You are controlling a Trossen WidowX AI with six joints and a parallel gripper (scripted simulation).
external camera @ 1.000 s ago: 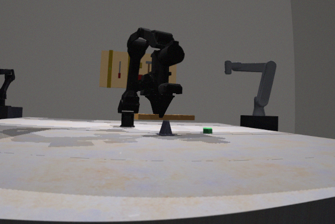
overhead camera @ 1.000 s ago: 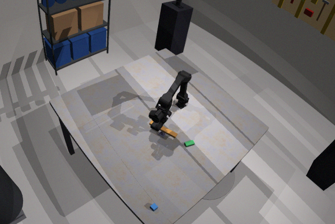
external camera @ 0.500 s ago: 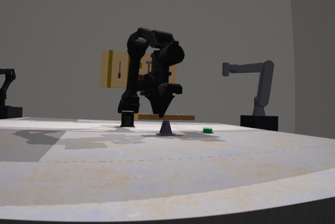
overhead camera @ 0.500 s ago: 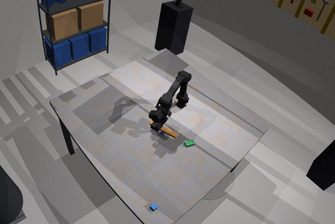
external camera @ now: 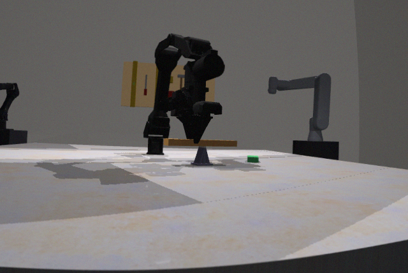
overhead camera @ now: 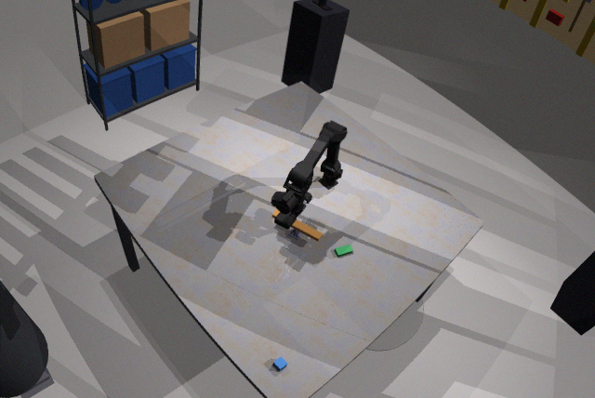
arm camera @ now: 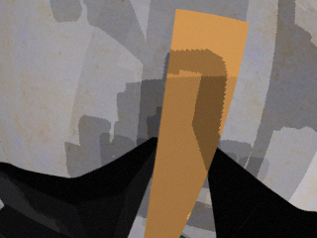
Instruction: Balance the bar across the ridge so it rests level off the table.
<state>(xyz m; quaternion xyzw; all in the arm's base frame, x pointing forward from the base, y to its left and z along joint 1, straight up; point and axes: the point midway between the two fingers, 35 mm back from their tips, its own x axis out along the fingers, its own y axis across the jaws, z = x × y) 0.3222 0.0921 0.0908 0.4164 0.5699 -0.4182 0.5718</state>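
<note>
Now: gripper tip 10 mm past the orange bar and 30 mm to the right of it. Round my gripper tip: green block: 100 mm behind, 210 mm to the left, 50 mm below; then blue block: 420 mm ahead, 410 mm to the left, 40 mm below.
</note>
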